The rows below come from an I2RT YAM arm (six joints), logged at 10 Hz.
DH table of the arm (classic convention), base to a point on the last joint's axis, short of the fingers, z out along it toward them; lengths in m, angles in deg. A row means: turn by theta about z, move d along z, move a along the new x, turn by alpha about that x. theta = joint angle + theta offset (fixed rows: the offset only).
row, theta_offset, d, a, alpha
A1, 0, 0.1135, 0.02, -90
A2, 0, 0, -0.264, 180
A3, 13.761, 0, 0.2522, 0
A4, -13.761, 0, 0.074, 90
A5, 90, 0, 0, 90
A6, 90, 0.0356, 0, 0
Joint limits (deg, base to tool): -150..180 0..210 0..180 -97..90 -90..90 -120..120
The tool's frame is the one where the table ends.
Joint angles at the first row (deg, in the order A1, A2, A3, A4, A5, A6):
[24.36 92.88 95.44 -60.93 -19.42 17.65]
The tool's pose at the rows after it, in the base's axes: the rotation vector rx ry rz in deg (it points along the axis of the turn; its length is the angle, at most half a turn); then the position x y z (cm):
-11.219 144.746 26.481 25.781 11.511 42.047
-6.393 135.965 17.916 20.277 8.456 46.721
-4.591 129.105 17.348 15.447 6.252 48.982
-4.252 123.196 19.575 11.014 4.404 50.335
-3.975 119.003 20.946 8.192 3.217 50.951
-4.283 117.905 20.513 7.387 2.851 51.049
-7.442 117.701 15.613 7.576 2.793 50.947
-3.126 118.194 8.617 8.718 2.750 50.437
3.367 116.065 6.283 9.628 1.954 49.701
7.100 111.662 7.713 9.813 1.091 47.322
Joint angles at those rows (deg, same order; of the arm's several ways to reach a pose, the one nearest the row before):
[23.05 85.60 102.96 -69.78 -8.05 16.93]
[22.83 76.75 106.63 -74.74 1.19 16.95]
[22.83 68.79 106.78 -76.27 3.73 16.95]
[22.85 61.78 106.78 -77.23 3.53 16.95]
[22.85 57.34 106.78 -77.41 3.48 16.93]
[22.83 56.10 106.78 -77.65 3.83 16.31]
[22.85 56.27 106.61 -77.80 5.93 12.01]
[22.17 56.93 104.82 -76.62 12.05 11.99]
[15.38 55.20 100.09 -71.42 10.83 11.99]
[8.43 48.77 88.20 -61.30 5.78 11.79]

